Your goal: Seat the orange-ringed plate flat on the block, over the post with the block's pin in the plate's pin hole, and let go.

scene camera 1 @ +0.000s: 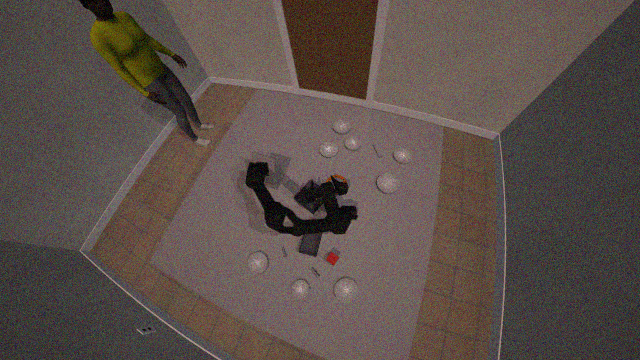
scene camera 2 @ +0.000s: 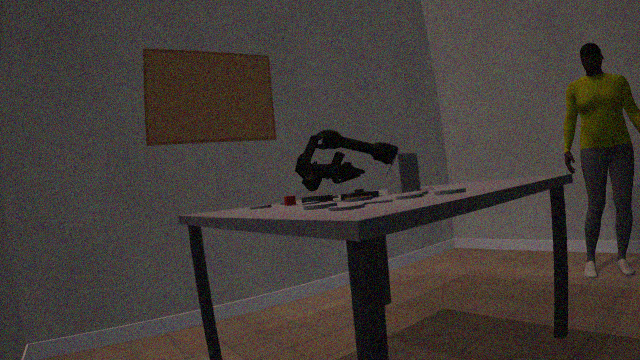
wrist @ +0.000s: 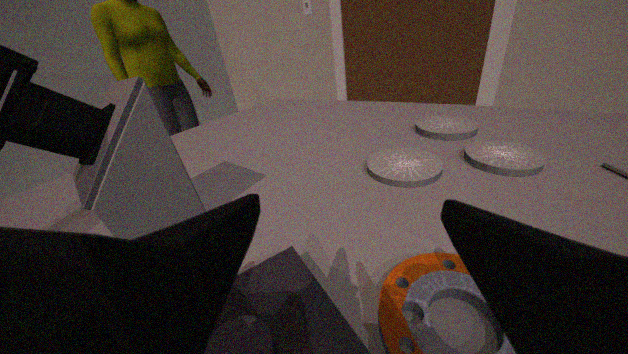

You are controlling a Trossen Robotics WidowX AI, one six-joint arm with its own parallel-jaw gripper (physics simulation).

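Places are measured from the arm's base along level axes (x ahead, y right, z down), in millimetres.
Pixels of known places: gripper, fingertip midpoint: (scene camera 1: 321,178) (scene camera 2: 362,173) (wrist: 350,205); arm's base, origin of the base link: (scene camera 1: 262,168) (scene camera 2: 400,165) (wrist: 98,136).
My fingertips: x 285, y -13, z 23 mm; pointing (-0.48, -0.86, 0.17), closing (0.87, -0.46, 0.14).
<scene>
For each thing: its top centre in the pictures, then the offset to it from my fingertips.
- orange-ringed plate, middle of its top: (wrist: 464,319) (scene camera 2: 358,197) (scene camera 1: 336,184) dx +65, dy -21, dz +90 mm
- dark block, middle of its top: (scene camera 2: 358,189) (scene camera 1: 311,194) dx -41, dy +65, dz +64 mm
- dark tray, middle of its top: (scene camera 2: 316,196) (scene camera 1: 310,240) dx +5, dy +278, dz +77 mm
- red cube, middle of its top: (scene camera 2: 289,196) (scene camera 1: 332,258) dx +116, dy +333, dz +62 mm
The orange-ringed plate (scene camera 1: 338,176) (wrist: 392,305) lies flat on the table beside the block, to its right in the wrist view. It has a grey centre with a large round opening and several small holes; the right finger hides part of it. The dark block (scene camera 1: 306,197) (scene camera 2: 360,194) (wrist: 292,270) is partly cut off in the wrist view and partly covered by the arm in scene camera 1; its post and pin cannot be made out clearly. My gripper (scene camera 1: 326,178) (scene camera 2: 364,171) (wrist: 350,205) is open and empty, above the table near the block and plate.
Pale round discs (scene camera 1: 328,149) (wrist: 405,166) lie around the table. A dark tray (scene camera 1: 311,245) and a red cube (scene camera 1: 332,258) (scene camera 2: 289,200) lie on the other side of the arm. An upright grey panel (scene camera 2: 410,172) (wrist: 150,175) stands near the arm base. A person stands beyond the table.
</scene>
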